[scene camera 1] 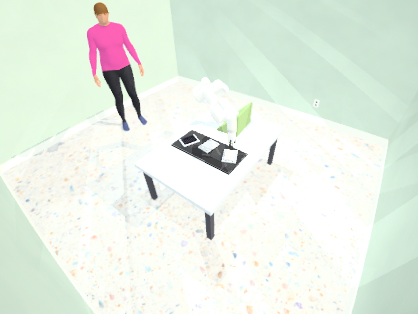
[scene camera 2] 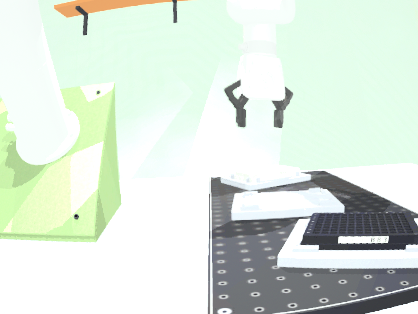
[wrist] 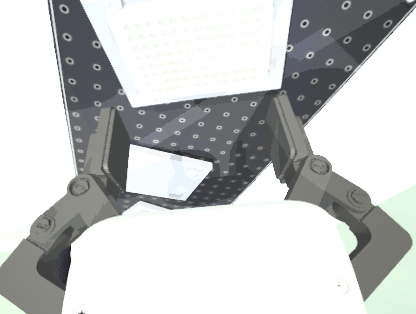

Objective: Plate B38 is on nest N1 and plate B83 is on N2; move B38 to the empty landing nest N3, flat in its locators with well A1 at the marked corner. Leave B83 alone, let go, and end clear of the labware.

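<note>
White plate B38 (wrist: 197, 47) lies on its white nest (wrist: 286, 45) at the top of the wrist view; this nest also shows at the far end in scene camera 2 (scene camera 2: 257, 184), where glare blurs the plate. Black plate B83 (scene camera 2: 360, 224) (scene camera 1: 189, 139) sits on the nest (scene camera 2: 320, 260) at the opposite end. Between them is the empty white nest (scene camera 1: 209, 146) (scene camera 2: 285, 209) (wrist: 162, 172). My gripper (scene camera 1: 231, 144) (scene camera 2: 260, 124) (wrist: 196, 117) is open and empty, above the board near B38's end, apart from the labware. The plate's label and well A1 are not readable.
The nests stand on a black perforated board (scene camera 1: 205, 157) (scene camera 2: 240, 267) (wrist: 200, 125) on a white table (scene camera 1: 175, 172). A green angled mount (scene camera 1: 244, 119) (scene camera 2: 65, 185) is beside the board. An orange shelf (scene camera 2: 120, 4) is on the wall, and a person (scene camera 1: 112, 50) stands behind the table.
</note>
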